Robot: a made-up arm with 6 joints. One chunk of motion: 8 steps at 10 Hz.
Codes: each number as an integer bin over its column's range. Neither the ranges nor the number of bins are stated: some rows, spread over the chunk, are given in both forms.
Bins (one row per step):
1: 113 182 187 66 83 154
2: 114 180 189 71 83 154
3: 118 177 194 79 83 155
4: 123 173 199 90 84 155
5: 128 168 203 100 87 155
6: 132 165 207 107 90 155
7: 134 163 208 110 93 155
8: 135 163 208 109 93 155
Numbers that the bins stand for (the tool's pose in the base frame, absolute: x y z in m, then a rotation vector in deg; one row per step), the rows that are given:
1: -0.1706 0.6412 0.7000 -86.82 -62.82 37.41
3: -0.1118 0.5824 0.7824 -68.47 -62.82 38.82
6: 0.0529 0.4412 0.9353 -28.94 -52.94 38.82
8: 0.0882 0.4176 0.9471 -26.12 -48.71 38.82
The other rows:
2: -0.1588 0.6176 0.7235 -79.76 -62.82 37.41
4: -0.0529 0.5353 0.8412 -52.94 -61.41 38.82
5: 0.0059 0.4765 0.8882 -38.82 -57.18 38.82
7: 0.0765 0.4176 0.9471 -24.71 -48.71 38.82

